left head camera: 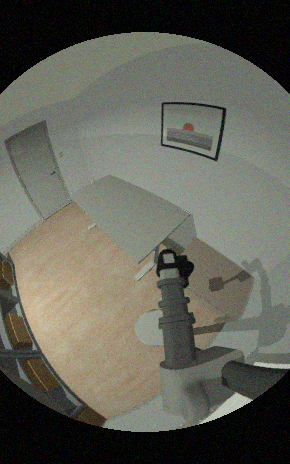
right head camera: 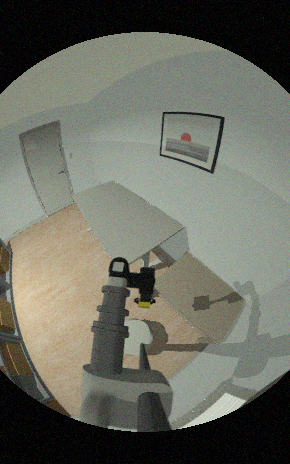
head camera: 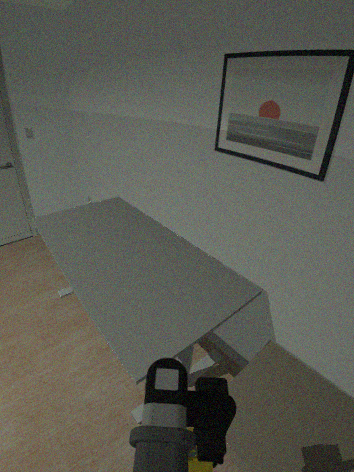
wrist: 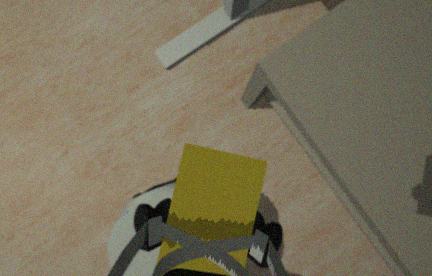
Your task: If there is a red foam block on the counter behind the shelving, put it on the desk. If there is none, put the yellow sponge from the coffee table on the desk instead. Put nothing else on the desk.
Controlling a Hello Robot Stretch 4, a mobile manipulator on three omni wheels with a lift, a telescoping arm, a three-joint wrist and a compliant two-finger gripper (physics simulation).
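Where they show: gripper, between the fingertips: [right head camera: 144,301] [head camera: 197,461] [wrist: 208,220]; robot's base, origin of its link: [left head camera: 153,326] [right head camera: 132,335].
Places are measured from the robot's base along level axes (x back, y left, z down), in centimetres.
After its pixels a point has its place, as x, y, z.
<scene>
My gripper [right head camera: 145,301] {-26.0, -8.7, -78.6} [wrist: 208,220] {-26.0, -8.7, -78.6} is shut on the yellow sponge [head camera: 201,466] {-23.9, -9.0, -83.3} [right head camera: 144,304] {-23.3, -8.9, -83.3} [wrist: 220,182] {-30.0, -9.1, -83.3}, which sticks out past the fingertips in the wrist view. The sponge is held in the air, above the floor and the pale round robot base. A long grey table [head camera: 150,280] {-104.5, 12.4, -69.3} [left head camera: 130,215] {-102.0, 16.4, -69.3} [right head camera: 130,215] {-114.0, 10.1, -69.3}, which looks like the desk, stands along the wall beyond the gripper. Its bare top shows in the head views. The gripper is short of its near end, not over it. No red foam block and no counter show in these views.
A lower tan table [head camera: 300,385] {-64.4, -62.9, -42.3} [right head camera: 220,282] {-50.1, -88.0, -42.3} [wrist: 350,100] {-47.5, -36.4, -42.3} stands by the wall, right of the gripper, near the grey table's end. The grey table's white foot [wrist: 192,40] reaches out over the floor. Shelving with brown boxes [left head camera: 19,330] {37.7, 178.6, -21.4} [right head camera: 15,357] is at the left. A framed picture hangs above.
</scene>
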